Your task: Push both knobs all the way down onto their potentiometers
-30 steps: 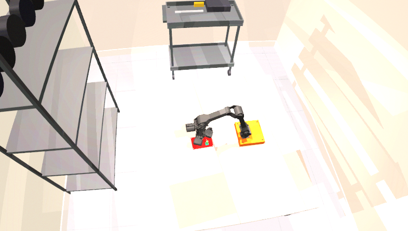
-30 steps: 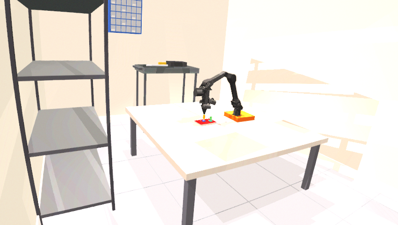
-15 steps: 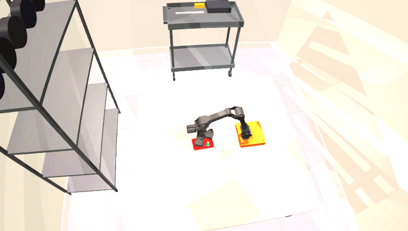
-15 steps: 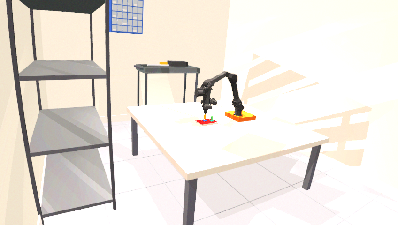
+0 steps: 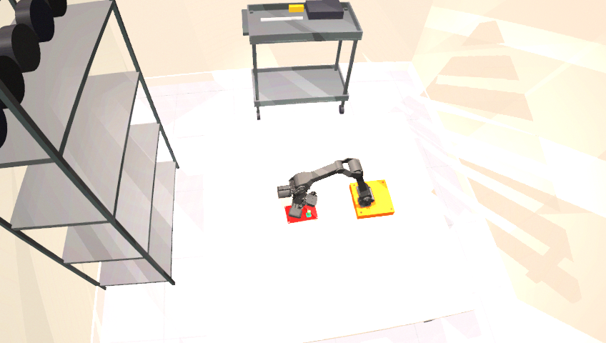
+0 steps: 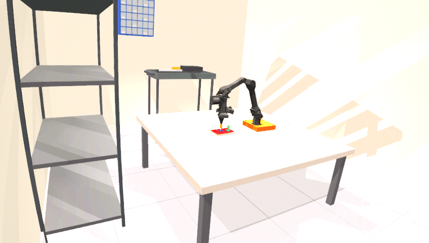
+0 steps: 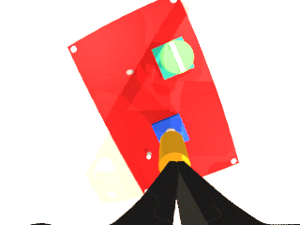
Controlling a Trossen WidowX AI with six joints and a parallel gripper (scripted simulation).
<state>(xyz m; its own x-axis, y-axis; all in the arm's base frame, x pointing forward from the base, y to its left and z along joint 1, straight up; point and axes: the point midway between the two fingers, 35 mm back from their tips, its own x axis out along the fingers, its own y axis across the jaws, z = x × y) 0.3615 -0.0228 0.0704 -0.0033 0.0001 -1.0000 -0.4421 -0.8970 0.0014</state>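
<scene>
My gripper tip is 20 mm above the orange knob. Round my gripper tip: green knob (50 mm behind, 30 mm to the left, 30 mm below).
</scene>
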